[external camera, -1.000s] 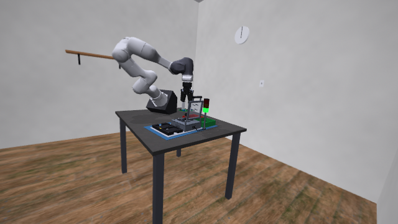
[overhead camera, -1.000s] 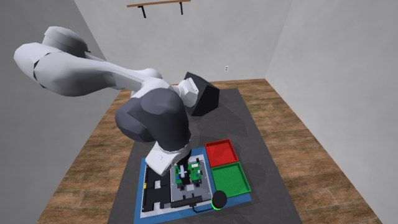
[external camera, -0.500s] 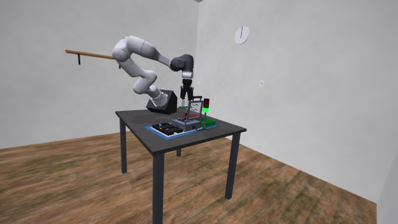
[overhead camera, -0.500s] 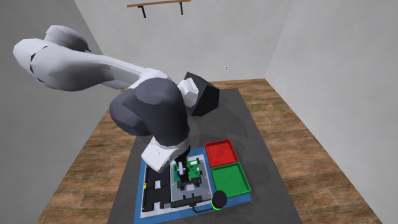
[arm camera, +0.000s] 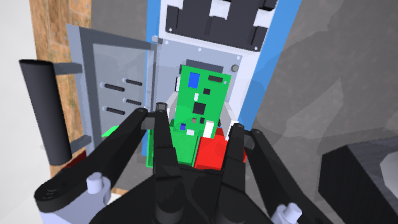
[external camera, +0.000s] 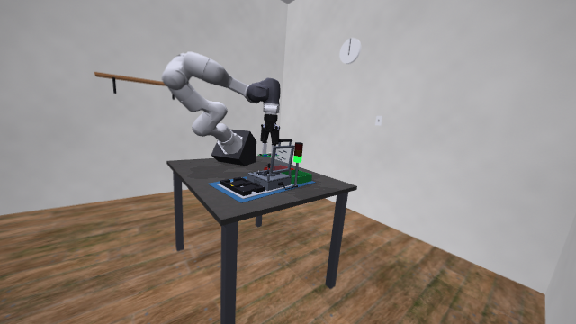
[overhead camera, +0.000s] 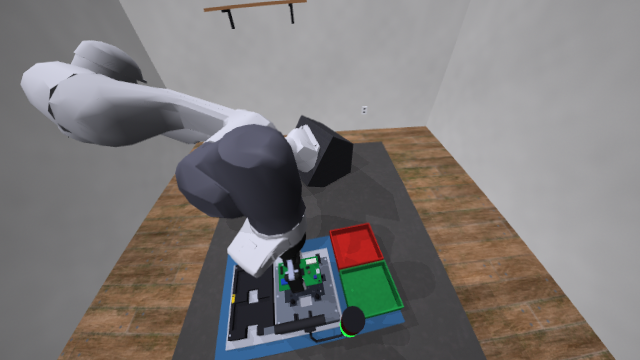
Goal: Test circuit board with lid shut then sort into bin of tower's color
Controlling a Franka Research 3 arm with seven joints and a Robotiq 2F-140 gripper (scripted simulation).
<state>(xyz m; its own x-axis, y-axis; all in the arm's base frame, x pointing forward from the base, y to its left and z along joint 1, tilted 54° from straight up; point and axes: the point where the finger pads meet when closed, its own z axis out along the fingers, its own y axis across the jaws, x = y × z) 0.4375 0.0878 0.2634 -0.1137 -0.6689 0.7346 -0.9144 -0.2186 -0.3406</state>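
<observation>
My hand is 70 mm short of the green bin, 190 mm to the right of it and 180 mm above it. From my hand the other things lie so: green circuit board 20 mm below; clear lid 110 mm ahead, 10 mm to the right, 10 mm below; dark plate 10 mm ahead, 10 mm to the left, 130 mm below.
</observation>
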